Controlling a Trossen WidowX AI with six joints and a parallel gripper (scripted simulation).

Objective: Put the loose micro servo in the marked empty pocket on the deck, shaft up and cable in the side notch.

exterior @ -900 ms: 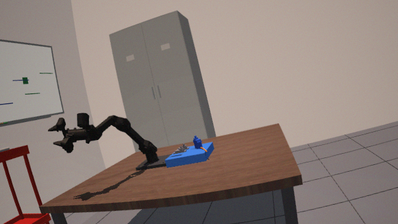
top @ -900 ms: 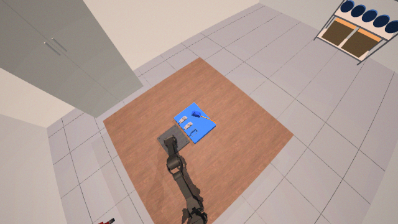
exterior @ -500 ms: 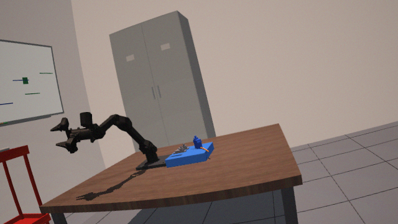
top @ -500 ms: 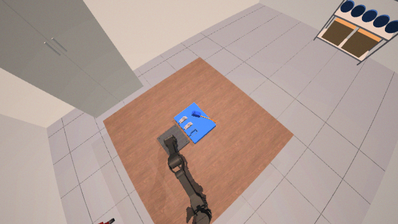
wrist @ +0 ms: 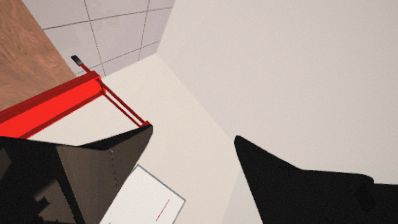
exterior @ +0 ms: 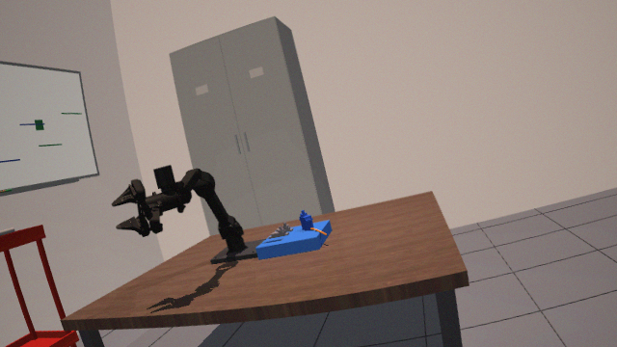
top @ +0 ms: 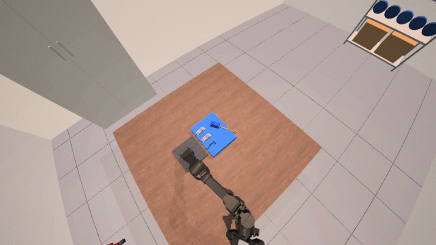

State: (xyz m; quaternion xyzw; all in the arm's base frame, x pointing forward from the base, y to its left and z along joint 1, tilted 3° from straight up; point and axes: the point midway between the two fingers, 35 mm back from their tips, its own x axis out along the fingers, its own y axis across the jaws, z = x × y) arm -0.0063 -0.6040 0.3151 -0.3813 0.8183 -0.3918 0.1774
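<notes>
Right now the blue deck is 680 mm to the left of my gripper tip, 330 mm ahead of it and 280 mm below it.
</notes>
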